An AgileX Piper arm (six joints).
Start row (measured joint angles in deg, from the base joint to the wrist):
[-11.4, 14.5, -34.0, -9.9, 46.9, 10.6]
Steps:
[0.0, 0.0, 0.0, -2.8, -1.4, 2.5]
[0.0, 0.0, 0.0, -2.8, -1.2, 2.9]
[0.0, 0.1, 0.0, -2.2, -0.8, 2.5]
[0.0, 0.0, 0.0, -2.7, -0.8, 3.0]
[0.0, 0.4, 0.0, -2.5, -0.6, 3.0]
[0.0, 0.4, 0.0, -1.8, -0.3, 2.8]
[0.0, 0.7, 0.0, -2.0, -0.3, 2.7]
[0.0, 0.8, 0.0, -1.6, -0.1, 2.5]
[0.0, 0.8, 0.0, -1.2, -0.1, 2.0]
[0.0, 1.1, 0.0, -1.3, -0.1, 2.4]
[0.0, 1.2, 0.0, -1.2, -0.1, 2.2]
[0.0, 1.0, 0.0, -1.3, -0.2, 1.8]
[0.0, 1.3, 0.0, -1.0, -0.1, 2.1]
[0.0, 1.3, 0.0, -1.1, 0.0, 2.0]
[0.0, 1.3, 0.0, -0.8, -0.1, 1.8]
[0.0, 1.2, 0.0, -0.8, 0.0, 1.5]
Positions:
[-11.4, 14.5, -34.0, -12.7, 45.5, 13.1]
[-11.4, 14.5, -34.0, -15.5, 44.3, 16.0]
[-11.4, 14.6, -34.0, -17.7, 43.5, 18.5]
[-11.4, 14.6, -34.0, -20.4, 42.7, 21.5]
[-11.4, 15.0, -34.0, -22.9, 42.1, 24.5]
[-11.4, 15.4, -34.0, -24.7, 41.8, 27.3]
[-11.4, 16.1, -34.0, -26.7, 41.5, 30.0]
[-11.4, 16.9, -34.0, -28.3, 41.4, 32.5]
[-11.4, 17.7, -34.0, -29.5, 41.3, 34.5]
[-11.4, 18.8, -34.0, -30.8, 41.2, 36.9]
[-11.4, 20.0, -34.0, -32.0, 41.1, 39.1]
[-11.4, 21.0, -34.0, -33.3, 40.9, 40.9]
[-11.4, 22.3, -34.0, -34.3, 40.8, 43.0]
[-11.4, 23.6, -34.0, -35.4, 40.8, 45.0]
[-11.4, 24.9, -34.0, -36.2, 40.7, 46.8]
[-11.4, 26.1, -34.0, -37.0, 40.7, 48.3]

